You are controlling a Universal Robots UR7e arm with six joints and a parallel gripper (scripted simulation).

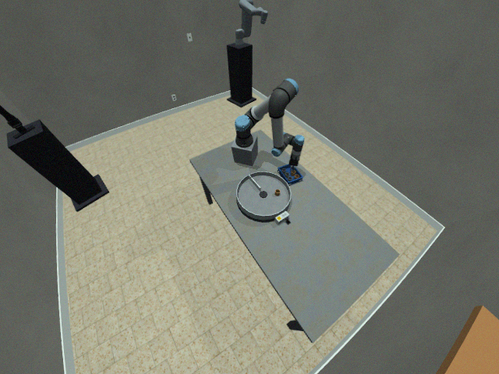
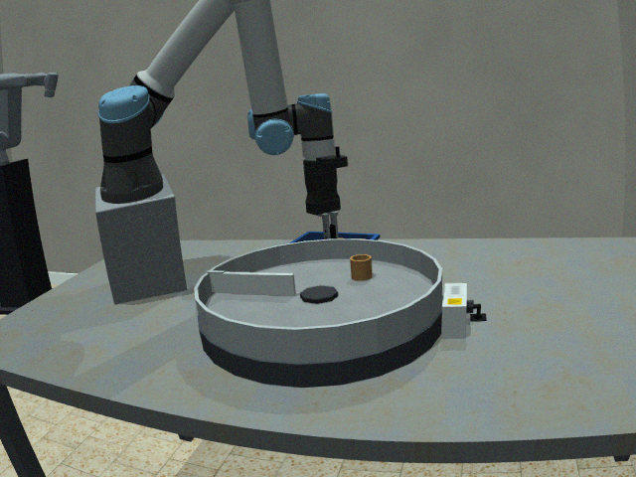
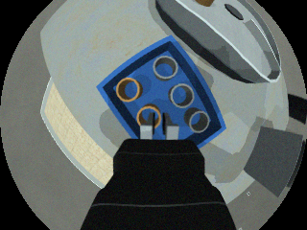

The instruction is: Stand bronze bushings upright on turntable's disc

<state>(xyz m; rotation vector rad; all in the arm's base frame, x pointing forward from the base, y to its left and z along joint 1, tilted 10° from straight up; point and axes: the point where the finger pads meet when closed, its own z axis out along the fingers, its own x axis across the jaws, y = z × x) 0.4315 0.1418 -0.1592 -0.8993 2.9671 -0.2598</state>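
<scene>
Now: hand 20 mm to the left of the blue crate and 40 mm above it. Round my hand: turntable disc: 10 mm behind, 360 mm to the right, 10 mm below.
</scene>
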